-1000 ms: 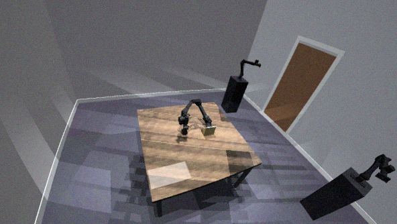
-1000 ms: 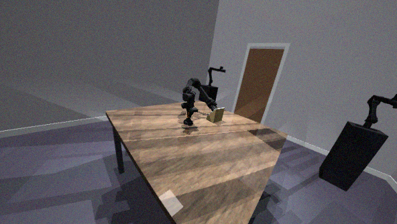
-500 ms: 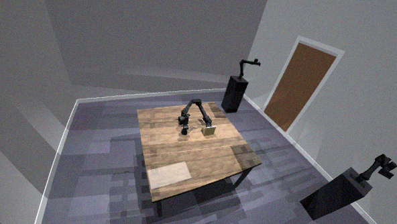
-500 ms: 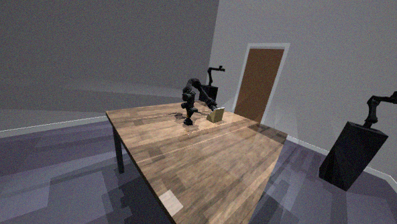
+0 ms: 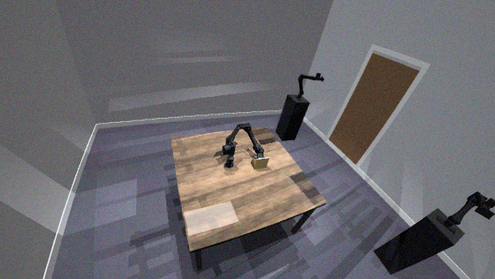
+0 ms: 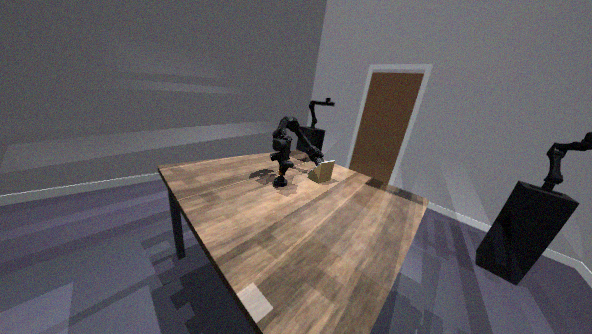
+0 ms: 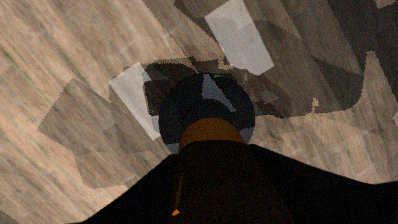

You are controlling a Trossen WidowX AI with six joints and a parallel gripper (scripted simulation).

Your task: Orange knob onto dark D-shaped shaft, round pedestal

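The orange knob is 2 cm above my gripper tip. Round my gripper tip: round pedestal 4 cm below.
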